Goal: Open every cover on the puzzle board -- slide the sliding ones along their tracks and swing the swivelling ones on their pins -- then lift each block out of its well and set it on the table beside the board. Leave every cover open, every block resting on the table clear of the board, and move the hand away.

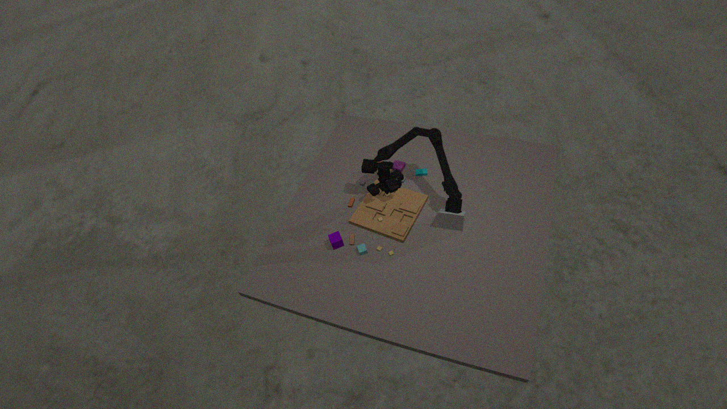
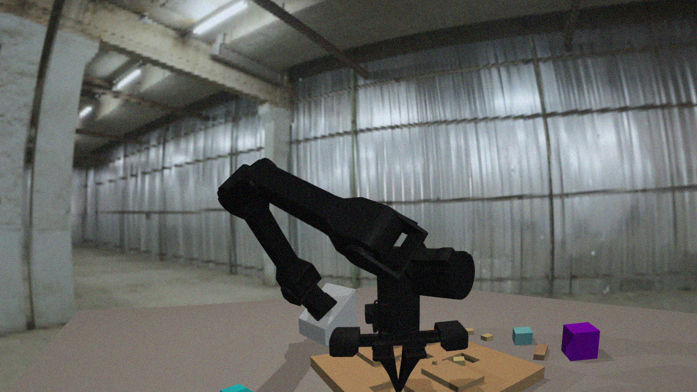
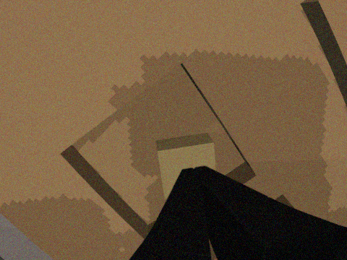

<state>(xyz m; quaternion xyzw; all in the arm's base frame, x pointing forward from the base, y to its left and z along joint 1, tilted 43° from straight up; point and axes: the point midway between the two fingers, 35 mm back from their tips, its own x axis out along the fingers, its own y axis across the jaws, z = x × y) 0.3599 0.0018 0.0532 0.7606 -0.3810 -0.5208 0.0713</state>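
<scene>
The brown block lies 12 cm to the right of my gripper tip and 6 cm ahead of it. Round my gripper tip: magenta block 20 cm to the right, 3 cm ahead, 1 cm below; orange cube 18 cm to the right, 13 cm ahead; teal block 21 cm to the right, 10 cm behind, 2 cm below.
</scene>
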